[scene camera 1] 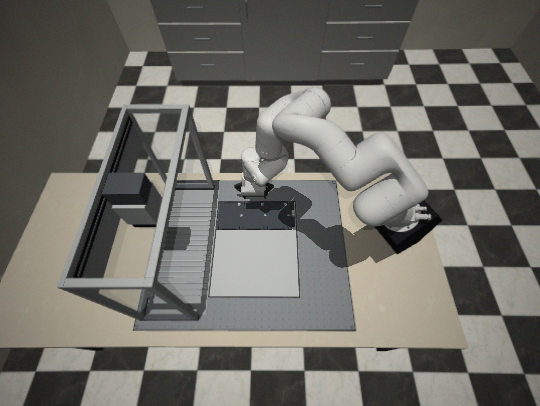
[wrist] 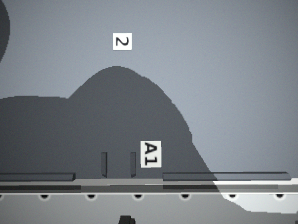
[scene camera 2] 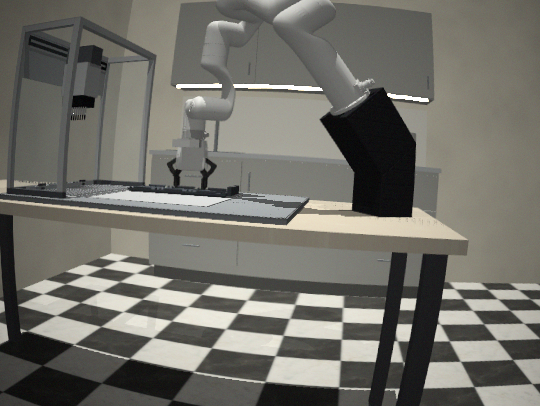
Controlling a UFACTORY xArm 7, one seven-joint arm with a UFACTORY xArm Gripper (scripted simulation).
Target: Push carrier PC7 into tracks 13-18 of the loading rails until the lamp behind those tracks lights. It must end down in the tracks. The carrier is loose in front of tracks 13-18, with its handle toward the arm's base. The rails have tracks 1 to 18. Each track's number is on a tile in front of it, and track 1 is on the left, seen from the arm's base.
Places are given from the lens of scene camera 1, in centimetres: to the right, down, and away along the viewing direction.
carrier PC7 [scene camera 1: 252, 215]: -8, 5, 128
pipette head [scene camera 1: 148, 214]: -36, 3, 88
The marked spots on the pipette head and the carrier PC7 are 49 cm apart.
